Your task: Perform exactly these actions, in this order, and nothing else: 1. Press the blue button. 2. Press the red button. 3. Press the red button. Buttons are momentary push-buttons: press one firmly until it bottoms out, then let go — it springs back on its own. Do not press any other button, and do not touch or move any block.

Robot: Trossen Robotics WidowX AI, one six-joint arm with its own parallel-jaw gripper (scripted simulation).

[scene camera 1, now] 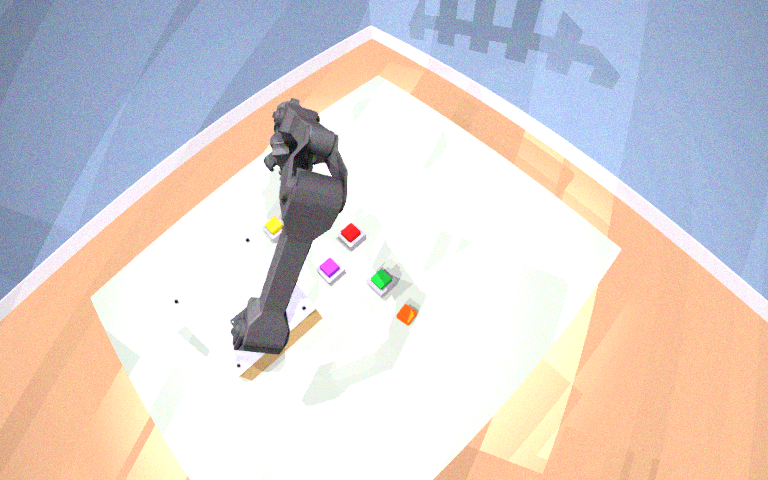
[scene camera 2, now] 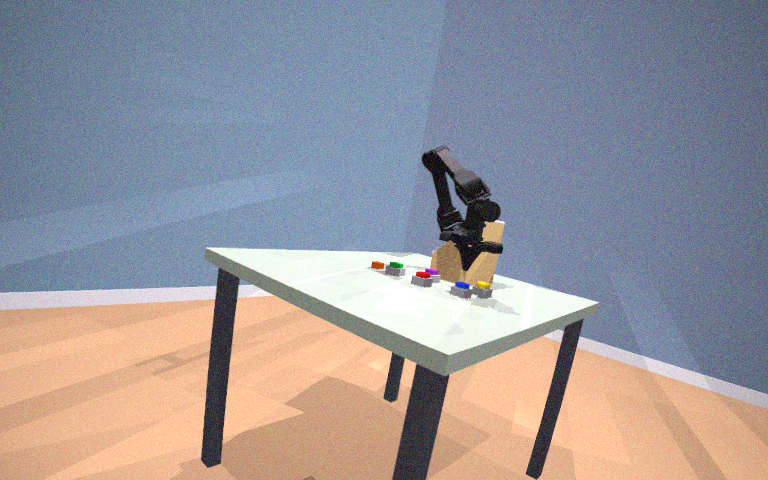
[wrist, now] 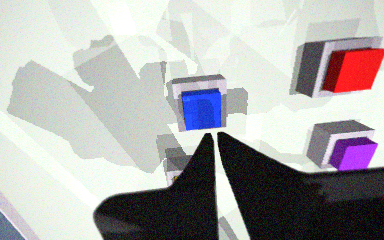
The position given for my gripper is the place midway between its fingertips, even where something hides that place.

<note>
My gripper (scene camera 2: 464, 270) is shut, holding nothing. I also see a purple button (wrist: 350, 153) and a blue button (wrist: 202, 109).
My gripper also shows in the wrist view (wrist: 214, 138).
</note>
